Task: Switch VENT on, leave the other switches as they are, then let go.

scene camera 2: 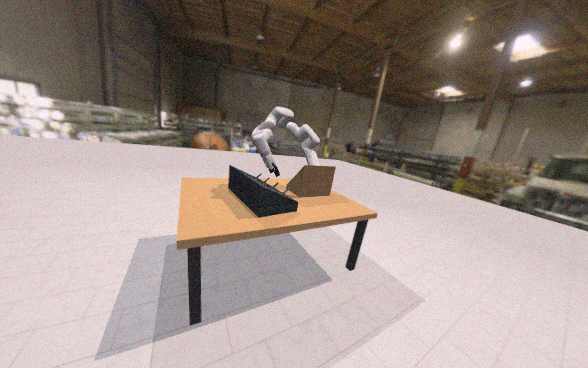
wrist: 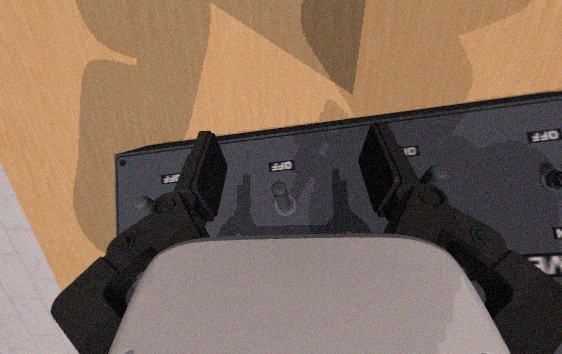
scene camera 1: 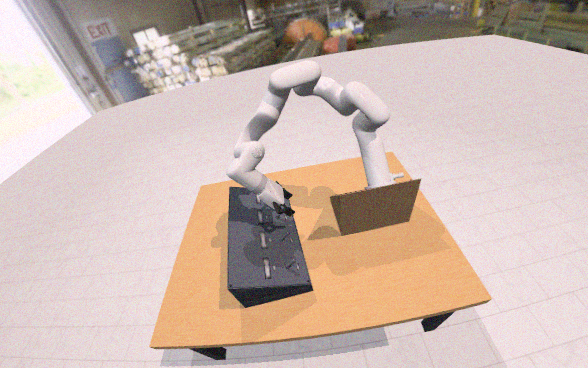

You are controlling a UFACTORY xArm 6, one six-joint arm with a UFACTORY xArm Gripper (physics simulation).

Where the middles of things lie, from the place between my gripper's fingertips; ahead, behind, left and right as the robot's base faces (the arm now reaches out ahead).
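My hand's still 120 mm short of the dark sloped switch panel (scene camera 1: 257,257), and it's 80 mm to the right of the panel and 80 mm above it.
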